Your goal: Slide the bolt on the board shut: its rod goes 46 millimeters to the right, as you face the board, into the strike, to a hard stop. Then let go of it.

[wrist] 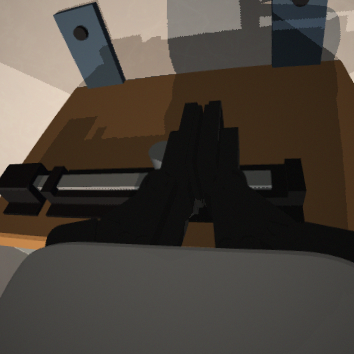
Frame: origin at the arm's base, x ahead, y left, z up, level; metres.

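Seen in the pictures: gripper, fingertip midpoint: (207, 126).
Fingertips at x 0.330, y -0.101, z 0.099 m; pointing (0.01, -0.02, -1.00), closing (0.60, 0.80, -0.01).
Observation:
A point is followed by its place in that frame.
The bolt's grey rod (100, 181) {x 0.312, y -0.168, z 0.112 m} lies in a black housing (82, 209) {x 0.313, y -0.184, z 0.125 m} on the brown board (250, 105) {x 0.373, y -0.106, z 0.031 m}. At the image left a separate black block, the strike (19, 182) {x 0.274, y -0.208, z 0.118 m}, stands beside the housing, and a short piece of grey rod shows in the gap between them. How deep the rod sits in the strike is hidden. The bolt's round grey knob (158, 151) {x 0.319, y -0.121, z 0.112 m} stands up from the rod, partly covered by a finger. My gripper (207, 126) {x 0.330, y -0.101, z 0.099 m} is shut and empty, with its fingers at the image right of the knob; whether they touch it I cannot tell.
Two blue-grey plates with dark round holes stand at the board's far edge, one at the left (90, 52) {x 0.261, y -0.197, z -0.024 m} and one at the right (299, 37) {x 0.378, y -0.059, z -0.024 m}. A black end bracket (295, 180) {x 0.373, y -0.081, z 0.116 m} closes the housing at the image right. Shadows fall across the board.

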